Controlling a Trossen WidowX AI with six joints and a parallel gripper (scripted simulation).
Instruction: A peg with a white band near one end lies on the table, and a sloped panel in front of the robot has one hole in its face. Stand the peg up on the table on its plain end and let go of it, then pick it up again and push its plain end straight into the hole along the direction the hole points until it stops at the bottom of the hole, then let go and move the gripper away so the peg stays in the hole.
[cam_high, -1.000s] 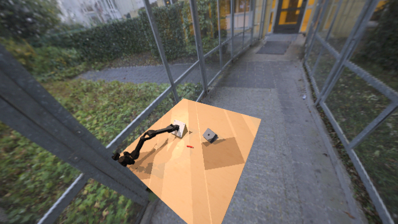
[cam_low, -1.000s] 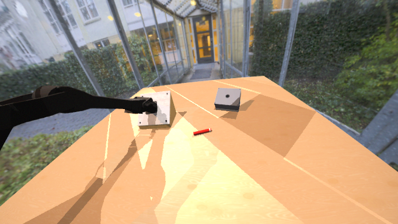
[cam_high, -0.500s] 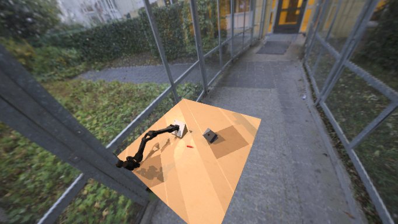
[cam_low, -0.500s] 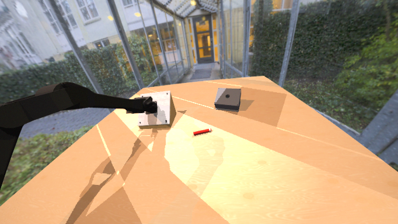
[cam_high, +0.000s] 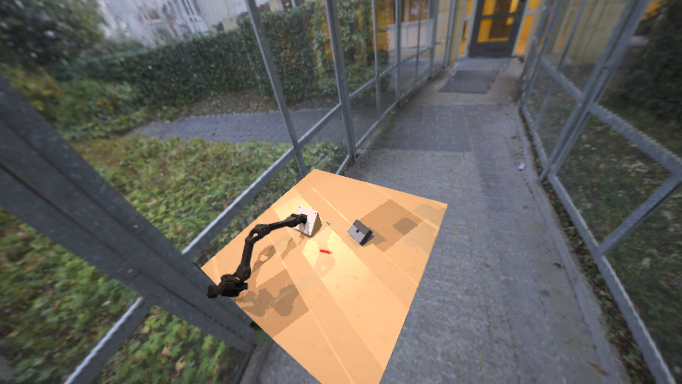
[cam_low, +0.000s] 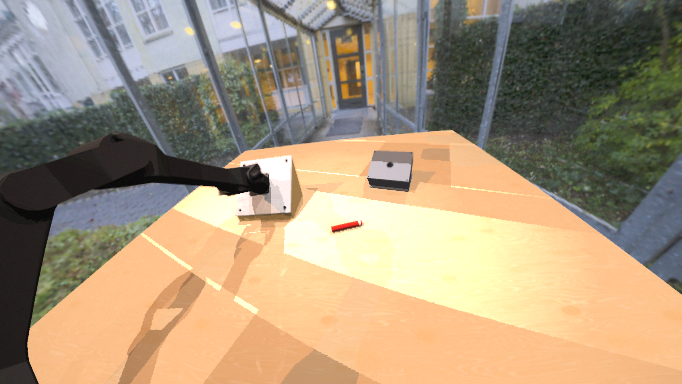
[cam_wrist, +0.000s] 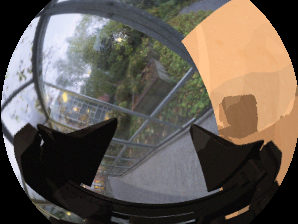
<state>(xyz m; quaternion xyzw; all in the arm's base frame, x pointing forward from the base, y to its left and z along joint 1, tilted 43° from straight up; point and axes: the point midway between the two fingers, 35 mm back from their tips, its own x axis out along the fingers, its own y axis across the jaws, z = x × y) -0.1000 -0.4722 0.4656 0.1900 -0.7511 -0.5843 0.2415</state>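
My gripper tip is now 40 cm short of the red peg, 56 cm to the right of it and 9 cm above it. From my gripper tip the other things lie so: sloped panel (54 cm ahead, 75 cm to the left, 5 cm below).
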